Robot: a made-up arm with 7 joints. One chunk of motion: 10 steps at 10 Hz.
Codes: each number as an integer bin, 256 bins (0 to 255) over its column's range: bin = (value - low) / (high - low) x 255, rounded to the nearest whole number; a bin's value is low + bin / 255 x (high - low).
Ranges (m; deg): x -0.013..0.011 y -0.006..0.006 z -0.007..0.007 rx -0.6..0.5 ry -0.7..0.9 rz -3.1..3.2
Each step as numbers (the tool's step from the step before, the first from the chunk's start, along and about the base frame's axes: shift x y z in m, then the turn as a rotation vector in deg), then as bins.
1 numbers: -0.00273 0.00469 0.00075 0.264 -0.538 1.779
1 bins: 109 227 141 200 26 197
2 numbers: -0.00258 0.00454 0.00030 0.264 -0.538 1.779
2 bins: 111 224 133 200 26 197
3 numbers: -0.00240 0.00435 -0.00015 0.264 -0.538 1.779
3 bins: 113 220 125 200 26 197
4 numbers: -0.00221 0.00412 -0.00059 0.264 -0.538 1.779
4 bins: 115 215 117 200 26 197
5 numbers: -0.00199 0.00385 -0.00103 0.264 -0.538 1.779
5 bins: 117 209 109 200 26 197
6 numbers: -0.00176 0.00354 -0.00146 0.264 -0.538 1.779
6 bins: 119 203 101 200 26 197
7 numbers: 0.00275 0.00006 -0.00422 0.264 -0.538 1.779
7 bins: 167 129 51 200 26 197
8 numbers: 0.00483 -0.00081 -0.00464 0.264 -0.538 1.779
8 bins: 189 110 43 200 26 197
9 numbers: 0.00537 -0.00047 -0.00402 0.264 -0.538 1.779
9 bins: 195 118 54 200 26 197
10 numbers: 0.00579 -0.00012 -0.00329 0.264 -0.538 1.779
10 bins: 200 125 68 200 26 197
